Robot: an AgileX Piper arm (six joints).
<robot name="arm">
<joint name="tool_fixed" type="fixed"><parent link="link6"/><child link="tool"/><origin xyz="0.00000 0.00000 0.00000" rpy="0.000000 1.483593 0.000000"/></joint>
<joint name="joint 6" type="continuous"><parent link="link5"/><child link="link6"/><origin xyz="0.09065 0.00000 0.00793"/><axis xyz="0.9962 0 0.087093"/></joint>
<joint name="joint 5" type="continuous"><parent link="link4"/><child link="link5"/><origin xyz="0.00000 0.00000 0.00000"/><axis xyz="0 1 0"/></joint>
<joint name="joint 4" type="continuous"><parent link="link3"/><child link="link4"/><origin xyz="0.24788 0.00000 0.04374"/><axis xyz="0.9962 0 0.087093"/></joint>
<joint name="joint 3" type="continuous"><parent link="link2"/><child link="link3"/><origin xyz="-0.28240 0.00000 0.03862"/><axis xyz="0 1 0"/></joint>
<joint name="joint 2" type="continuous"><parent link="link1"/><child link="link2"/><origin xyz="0.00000 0.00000 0.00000"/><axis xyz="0 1 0"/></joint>
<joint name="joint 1" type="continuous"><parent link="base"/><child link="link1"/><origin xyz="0.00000 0.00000 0.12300"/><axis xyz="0 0 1"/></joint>
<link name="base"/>
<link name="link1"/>
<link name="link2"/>
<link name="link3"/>
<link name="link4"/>
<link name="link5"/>
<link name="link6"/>
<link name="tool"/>
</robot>
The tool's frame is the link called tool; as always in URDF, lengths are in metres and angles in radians. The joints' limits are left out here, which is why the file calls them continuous.
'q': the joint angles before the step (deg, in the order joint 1, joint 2, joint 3, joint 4, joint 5, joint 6). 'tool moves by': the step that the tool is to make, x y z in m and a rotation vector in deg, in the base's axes. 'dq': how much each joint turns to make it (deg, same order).
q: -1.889, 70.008, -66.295, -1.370, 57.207, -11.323
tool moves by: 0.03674, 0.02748, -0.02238, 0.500, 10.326, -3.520
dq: 7.386, 10.332, -5.596, -4.938, 6.338, 12.030
